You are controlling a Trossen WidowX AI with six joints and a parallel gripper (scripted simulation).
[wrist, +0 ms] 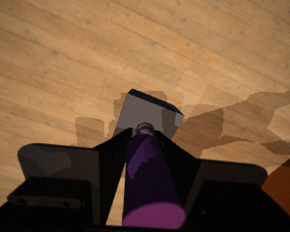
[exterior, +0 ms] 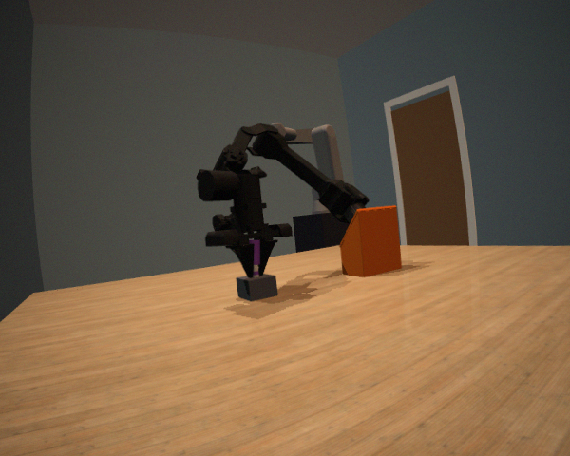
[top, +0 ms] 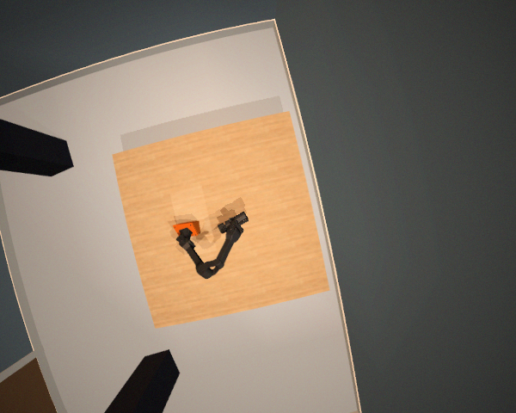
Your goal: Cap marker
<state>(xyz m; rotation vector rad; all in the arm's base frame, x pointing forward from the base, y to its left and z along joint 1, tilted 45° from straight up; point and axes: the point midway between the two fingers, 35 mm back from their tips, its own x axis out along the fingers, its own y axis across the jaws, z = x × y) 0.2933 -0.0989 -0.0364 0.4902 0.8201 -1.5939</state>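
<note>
Now: the purple cap 5 cm above my gripper tip. Round my gripper tip: dark grey holder block 2 cm below.
</note>
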